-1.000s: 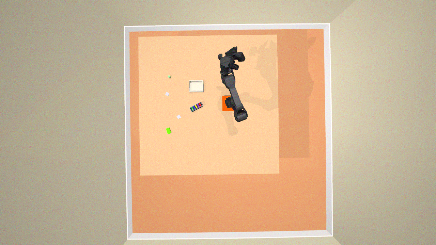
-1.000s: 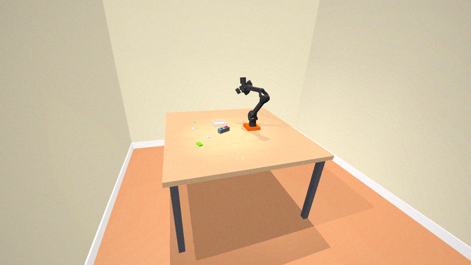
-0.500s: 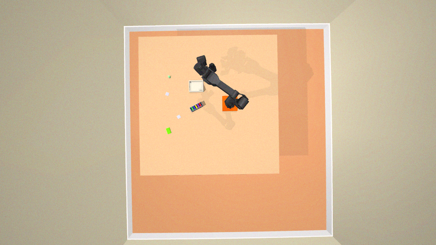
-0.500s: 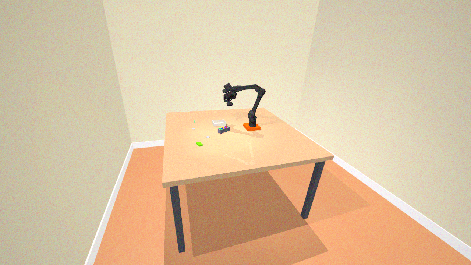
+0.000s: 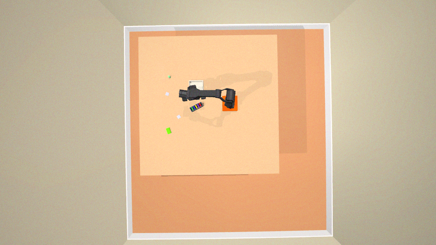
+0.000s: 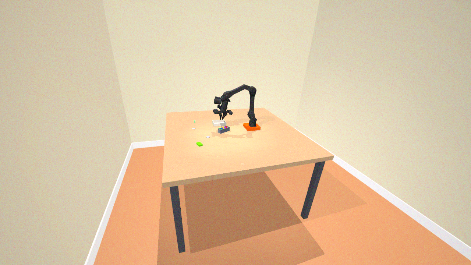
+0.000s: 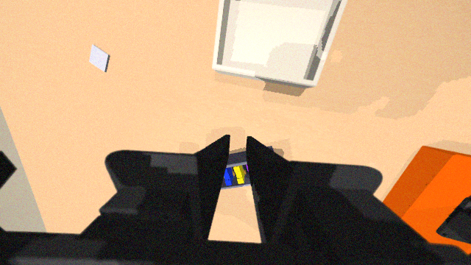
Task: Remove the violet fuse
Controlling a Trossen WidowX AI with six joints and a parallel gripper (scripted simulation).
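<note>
The violet fuse lies 70 mm to the left of my gripper tip, 70 mm below it and 20 mm behind it. Also, from my gripper tip: tray (110 mm to the right, 90 mm below, 10 mm behind); red fuse (70 mm below, 60 mm to the left, 40 mm behind); yellow fuse (80 mm to the left, 70 mm below, 10 mm behind).
</note>
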